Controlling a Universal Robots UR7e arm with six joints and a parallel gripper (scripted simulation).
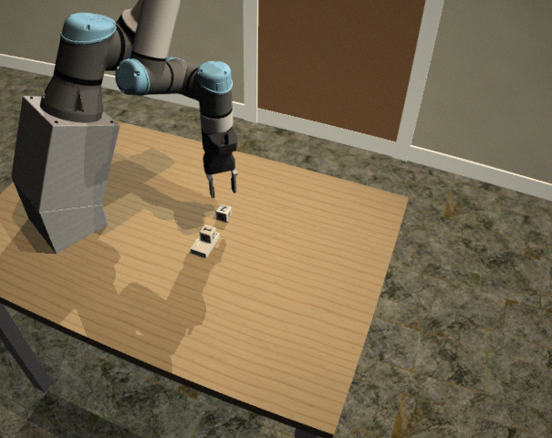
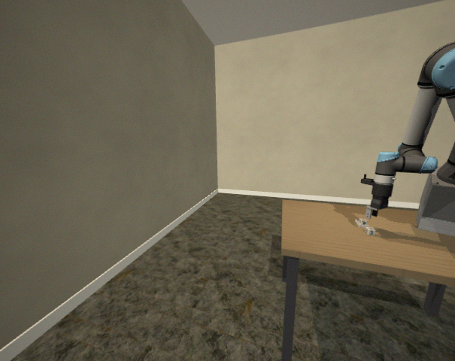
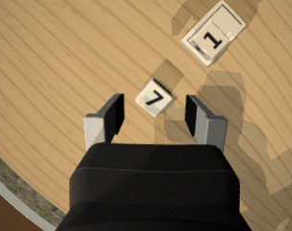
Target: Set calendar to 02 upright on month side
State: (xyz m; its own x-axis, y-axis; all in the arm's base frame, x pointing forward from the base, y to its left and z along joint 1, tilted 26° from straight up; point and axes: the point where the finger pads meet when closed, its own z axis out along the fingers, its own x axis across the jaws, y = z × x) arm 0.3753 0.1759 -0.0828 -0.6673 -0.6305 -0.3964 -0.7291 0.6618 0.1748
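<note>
My gripper is now 10 cm above the digit cube, 1 cm to the right of it and 1 cm past it. Round my hand: calendar tray: 10 cm to the right, 10 cm below.
</note>
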